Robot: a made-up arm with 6 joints.
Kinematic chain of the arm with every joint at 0, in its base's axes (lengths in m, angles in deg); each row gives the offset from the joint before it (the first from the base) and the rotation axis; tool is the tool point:
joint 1: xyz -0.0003 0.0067 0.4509 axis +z
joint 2: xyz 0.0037 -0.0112 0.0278 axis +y
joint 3: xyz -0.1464 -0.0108 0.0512 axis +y
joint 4: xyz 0.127 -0.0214 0.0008 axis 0.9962 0 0.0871
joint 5: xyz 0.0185 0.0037 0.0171 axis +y
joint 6: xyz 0.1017 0.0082 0.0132 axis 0.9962 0 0.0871
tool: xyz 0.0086 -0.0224 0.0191
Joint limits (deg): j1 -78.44..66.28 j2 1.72..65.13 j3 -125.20..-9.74 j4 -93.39..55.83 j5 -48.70..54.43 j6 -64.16..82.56
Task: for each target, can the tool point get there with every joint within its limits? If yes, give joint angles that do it. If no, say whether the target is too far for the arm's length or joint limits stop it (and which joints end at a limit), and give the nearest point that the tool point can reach.
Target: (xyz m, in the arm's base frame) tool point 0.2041 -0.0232 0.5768
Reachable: yes | joints 11.56 46.30 -26.82 17.45 -5.88 24.01
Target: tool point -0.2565 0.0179 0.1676
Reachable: no: joint limits stop it (at a limit: joint 1, joint 2, joint 3, joint 5, joint 6) | nearest point -0.0772 -0.0620 0.4266 | short by 0.325 m
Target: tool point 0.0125 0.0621 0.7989
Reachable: yes | joints 13.41 34.84 -83.18 -76.13 -37.92 6.86
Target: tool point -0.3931 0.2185 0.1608
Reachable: no: too far | nearest point -0.3122 0.1749 0.6178 | short by 0.466 m
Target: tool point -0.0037 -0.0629 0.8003
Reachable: yes | joints -30.51 25.71 -63.29 6.18 -19.36 -0.47
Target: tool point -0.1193 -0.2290 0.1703
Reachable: no: joint limits stop it (at a limit: joint 1, joint 2, joint 3, joint 6) | nearest point -0.0459 -0.1262 0.4145 | short by 0.275 m
